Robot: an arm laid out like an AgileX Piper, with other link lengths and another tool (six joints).
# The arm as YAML. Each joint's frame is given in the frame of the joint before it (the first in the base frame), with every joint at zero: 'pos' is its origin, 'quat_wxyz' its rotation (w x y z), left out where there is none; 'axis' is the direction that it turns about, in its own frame. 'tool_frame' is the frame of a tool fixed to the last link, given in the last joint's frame.
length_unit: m
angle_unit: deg
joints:
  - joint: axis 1
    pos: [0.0, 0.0, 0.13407]
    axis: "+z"
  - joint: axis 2
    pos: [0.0, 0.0, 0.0]
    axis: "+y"
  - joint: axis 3
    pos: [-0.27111, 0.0, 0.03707]
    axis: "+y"
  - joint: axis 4
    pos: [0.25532, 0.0, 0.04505]
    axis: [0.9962, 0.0, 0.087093]
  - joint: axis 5
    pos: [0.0, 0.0, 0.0]
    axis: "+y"
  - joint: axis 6
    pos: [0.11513, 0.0, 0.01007]
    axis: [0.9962, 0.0, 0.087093]
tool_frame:
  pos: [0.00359, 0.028, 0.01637]
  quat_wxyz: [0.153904, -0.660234, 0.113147, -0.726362]
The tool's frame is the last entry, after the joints.
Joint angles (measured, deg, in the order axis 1, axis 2, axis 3, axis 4, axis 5, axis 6), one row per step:
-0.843 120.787 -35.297 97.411 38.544 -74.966
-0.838 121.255 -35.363 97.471 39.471 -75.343
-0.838 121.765 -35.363 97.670 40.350 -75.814
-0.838 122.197 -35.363 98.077 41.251 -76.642
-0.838 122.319 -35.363 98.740 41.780 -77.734
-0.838 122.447 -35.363 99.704 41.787 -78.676
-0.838 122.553 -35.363 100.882 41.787 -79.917
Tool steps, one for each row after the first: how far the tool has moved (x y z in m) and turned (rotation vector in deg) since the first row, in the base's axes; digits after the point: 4 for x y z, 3 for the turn. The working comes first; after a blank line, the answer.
Tool pose at each row, in the base's axes (x y z in m, rotation vector in deg; the steps are taken from these numbers as rounded here):
0.2841 0.0852 0.0238 -127.875 49.361 0.264
0.2835 0.0866 0.0232 -127.261 48.807 0.840
0.2826 0.0878 0.0223 -126.653 48.387 1.406
0.2820 0.0890 0.0220 -126.035 47.742 1.626
0.2824 0.0897 0.0226 -125.661 47.065 1.142
0.2833 0.0894 0.0224 -125.530 47.100 0.442
0.2845 0.0890 0.0224 -125.416 47.022 -0.516

-0.0006 0.0014 -0.0006 0.840 0.035 0.378
-0.0015 0.0026 -0.0015 1.638 0.118 0.666
-0.0021 0.0038 -0.0018 2.410 -0.121 1.007
-0.0017 0.0045 -0.0012 2.786 -0.797 1.233
-0.0008 0.0042 -0.0014 2.715 -1.294 0.974
0.0004 0.0038 -0.0014 2.584 -2.006 0.721

